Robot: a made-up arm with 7 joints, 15 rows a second.
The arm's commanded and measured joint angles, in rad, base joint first. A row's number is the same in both.
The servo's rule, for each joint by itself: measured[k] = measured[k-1] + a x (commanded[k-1-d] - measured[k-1]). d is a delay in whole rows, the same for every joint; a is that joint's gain. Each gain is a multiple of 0.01, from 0.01 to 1. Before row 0 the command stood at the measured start. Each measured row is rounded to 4 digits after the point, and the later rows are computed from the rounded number. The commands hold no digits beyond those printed.
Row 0, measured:
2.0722, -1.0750, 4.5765, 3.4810, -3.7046, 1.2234, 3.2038
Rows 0 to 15, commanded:
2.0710, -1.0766, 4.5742, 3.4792, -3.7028, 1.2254, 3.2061
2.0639, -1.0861, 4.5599, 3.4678, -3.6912, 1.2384, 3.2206
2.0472, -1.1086, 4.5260, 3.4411, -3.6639, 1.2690, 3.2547
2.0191, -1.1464, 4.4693, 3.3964, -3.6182, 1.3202, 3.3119
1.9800, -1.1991, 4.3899, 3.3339, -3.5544, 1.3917, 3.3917
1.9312, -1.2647, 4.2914, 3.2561, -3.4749, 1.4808, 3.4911
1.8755, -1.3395, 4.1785, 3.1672, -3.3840, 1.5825, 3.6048
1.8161, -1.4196, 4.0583, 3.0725, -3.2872, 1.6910, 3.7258
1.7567, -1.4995, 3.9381, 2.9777, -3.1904, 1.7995, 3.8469
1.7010, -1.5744, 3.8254, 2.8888, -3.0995, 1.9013, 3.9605
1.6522, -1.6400, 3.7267, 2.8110, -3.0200, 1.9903, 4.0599
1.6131, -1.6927, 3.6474, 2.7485, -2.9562, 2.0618, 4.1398
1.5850, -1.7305, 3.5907, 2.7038, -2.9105, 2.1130, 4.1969
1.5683, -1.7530, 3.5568, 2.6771, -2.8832, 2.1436, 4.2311
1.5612, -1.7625, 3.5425, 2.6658, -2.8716, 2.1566, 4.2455
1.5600, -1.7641, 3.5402, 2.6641, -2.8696, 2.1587, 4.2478
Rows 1 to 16, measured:
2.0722, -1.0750, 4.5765, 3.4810, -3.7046, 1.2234, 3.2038
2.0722, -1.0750, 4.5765, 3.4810, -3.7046, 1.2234, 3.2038
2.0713, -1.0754, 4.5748, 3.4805, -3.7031, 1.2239, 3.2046
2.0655, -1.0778, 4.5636, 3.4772, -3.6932, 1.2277, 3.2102
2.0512, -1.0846, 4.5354, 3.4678, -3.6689, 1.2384, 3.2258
2.0262, -1.0982, 4.4858, 3.4492, -3.6268, 1.2597, 3.2559
1.9902, -1.1204, 4.4139, 3.4192, -3.5667, 1.2940, 3.3034
1.9442, -1.1521, 4.3220, 3.3768, -3.4905, 1.3426, 3.3691
1.8906, -1.1933, 4.2144, 3.3223, -3.4021, 1.4050, 3.4516
1.8325, -1.2431, 4.0973, 3.2574, -3.3067, 1.4794, 3.5476
1.7734, -1.2995, 3.9779, 3.1847, -3.2102, 1.5626, 3.6524
1.7169, -1.3600, 3.8635, 3.1078, -3.1183, 1.6507, 3.7602
1.6664, -1.4216, 3.7609, 3.0306, -3.0367, 1.7390, 3.8651
1.6248, -1.4812, 3.6758, 2.9573, -2.9699, 1.8229, 3.9612
1.5938, -1.5360, 3.6120, 2.8914, -2.9206, 1.8983, 4.0437
1.5739, -1.5837, 3.5706, 2.8357, -2.8896, 1.9621, 4.1093
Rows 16 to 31, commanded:
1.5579, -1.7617, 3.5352, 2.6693, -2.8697, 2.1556, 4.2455
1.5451, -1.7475, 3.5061, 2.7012, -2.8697, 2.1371, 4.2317
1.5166, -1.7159, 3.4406, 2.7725, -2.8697, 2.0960, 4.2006
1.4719, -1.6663, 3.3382, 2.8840, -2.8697, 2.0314, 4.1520
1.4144, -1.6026, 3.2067, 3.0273, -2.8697, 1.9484, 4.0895
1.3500, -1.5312, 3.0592, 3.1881, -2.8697, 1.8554, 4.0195
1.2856, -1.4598, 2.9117, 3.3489, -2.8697, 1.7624, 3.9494
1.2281, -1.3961, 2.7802, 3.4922, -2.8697, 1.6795, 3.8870
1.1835, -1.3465, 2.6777, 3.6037, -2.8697, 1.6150, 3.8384
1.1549, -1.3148, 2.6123, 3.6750, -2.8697, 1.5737, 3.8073
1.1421, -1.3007, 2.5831, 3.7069, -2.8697, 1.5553, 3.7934
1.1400, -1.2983, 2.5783, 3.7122, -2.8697, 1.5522, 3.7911
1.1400, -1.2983, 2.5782, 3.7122, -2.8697, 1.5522, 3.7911
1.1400, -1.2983, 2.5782, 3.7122, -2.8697, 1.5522, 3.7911
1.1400, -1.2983, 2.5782, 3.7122, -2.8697, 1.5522, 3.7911
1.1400, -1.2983, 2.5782, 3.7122, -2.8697, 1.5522, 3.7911
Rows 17 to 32, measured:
1.5640, -1.6230, 3.5495, 2.7915, -2.8747, 2.0127, 4.1570
1.5609, -1.6540, 3.5425, 2.7584, -2.8705, 2.0507, 4.1888
1.5586, -1.6777, 3.5370, 2.7352, -2.8698, 2.0780, 4.2086
1.5481, -1.6931, 3.5138, 2.7264, -2.8697, 2.0934, 4.2167
1.5235, -1.6981, 3.4589, 2.7384, -2.8697, 2.0941, 4.2111
1.4833, -1.6911, 3.3684, 2.7763, -2.8697, 2.0778, 4.1904
1.4296, -1.6716, 3.2471, 2.8416, -2.8697, 2.0442, 4.1551
1.3675, -1.6407, 3.1062, 2.9317, -2.8697, 1.9951, 4.1076
1.3036, -1.6009, 2.9603, 3.0402, -2.8697, 1.9346, 4.0522
1.2447, -1.5558, 2.8252, 3.1577, -2.8697, 1.8683, 3.9944
1.1970, -1.5098, 2.7146, 3.2737, -2.8697, 1.8024, 3.9398
1.1642, -1.4669, 2.6379, 3.3780, -2.8697, 1.7429, 3.8934
1.1470, -1.4303, 2.5968, 3.4635, -2.8697, 1.6941, 3.8584
1.1415, -1.4013, 2.5829, 3.5282, -2.8697, 1.6572, 3.8348
1.1403, -1.3786, 2.5794, 3.5760, -2.8697, 1.6299, 3.8195
1.1401, -1.3609, 2.5785, 3.6114, -2.8697, 1.6097, 3.8096

